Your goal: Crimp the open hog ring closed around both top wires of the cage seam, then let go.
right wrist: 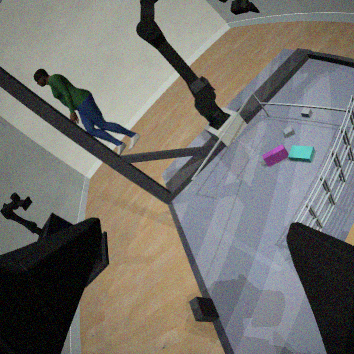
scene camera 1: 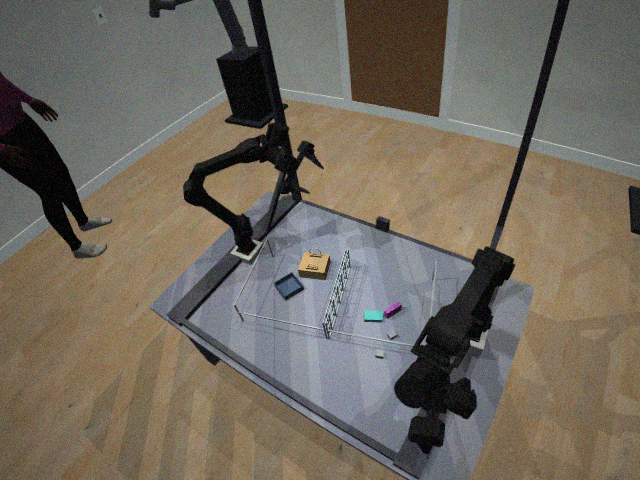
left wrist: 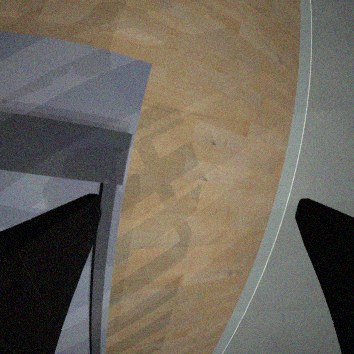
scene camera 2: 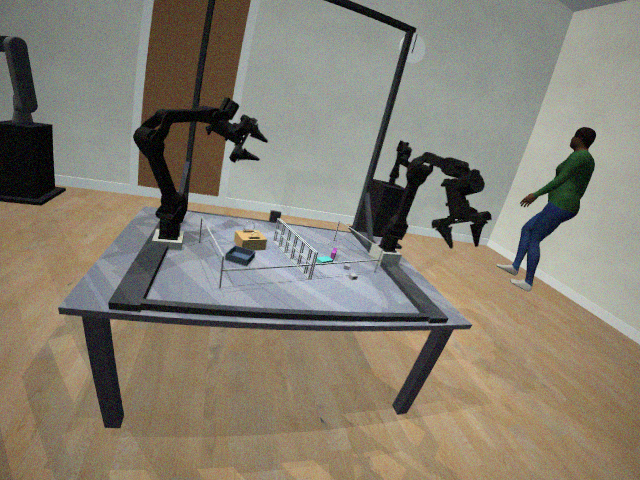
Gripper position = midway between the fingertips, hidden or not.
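Observation:
I see my left gripper at [scene camera 1: 428, 436], [left wrist: 203, 207] and [scene camera 2: 463, 247]; it is open and holds nothing. My right gripper, which I find at [scene camera 1: 316, 181], [right wrist: 198, 232] and [scene camera 2: 263, 150], is open too and holds nothing. A tan block [scene camera 1: 322, 262] is here as well, though in the left wrist view it is out of frame. I can see a frame post at [scene camera 1: 558, 21], [right wrist: 31, 100] and [scene camera 2: 408, 36]. And there is a dark rail [scene camera 2: 135, 285].

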